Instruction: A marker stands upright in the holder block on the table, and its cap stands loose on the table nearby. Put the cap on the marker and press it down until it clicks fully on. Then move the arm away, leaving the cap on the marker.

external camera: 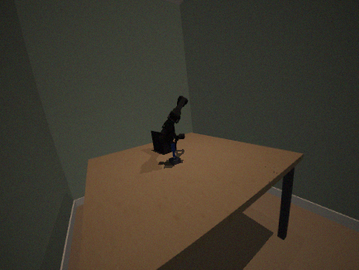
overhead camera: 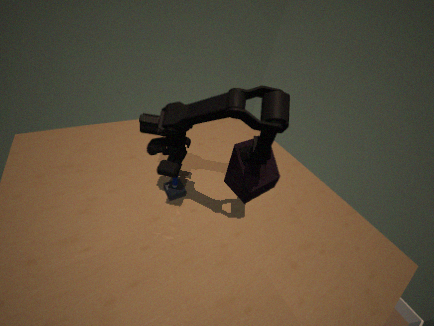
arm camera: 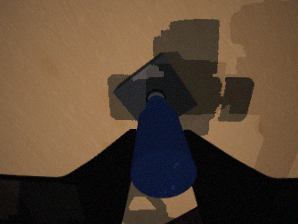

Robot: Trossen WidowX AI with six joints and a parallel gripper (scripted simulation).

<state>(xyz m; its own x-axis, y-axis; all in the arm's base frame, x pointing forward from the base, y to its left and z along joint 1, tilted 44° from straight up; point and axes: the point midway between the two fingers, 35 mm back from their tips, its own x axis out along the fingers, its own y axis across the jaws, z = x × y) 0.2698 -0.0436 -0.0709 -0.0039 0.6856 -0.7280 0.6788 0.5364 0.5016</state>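
Now: gripper tip 100 mm above the holder block. The rest, counted from my gripper tip: blue cap (10 mm above).
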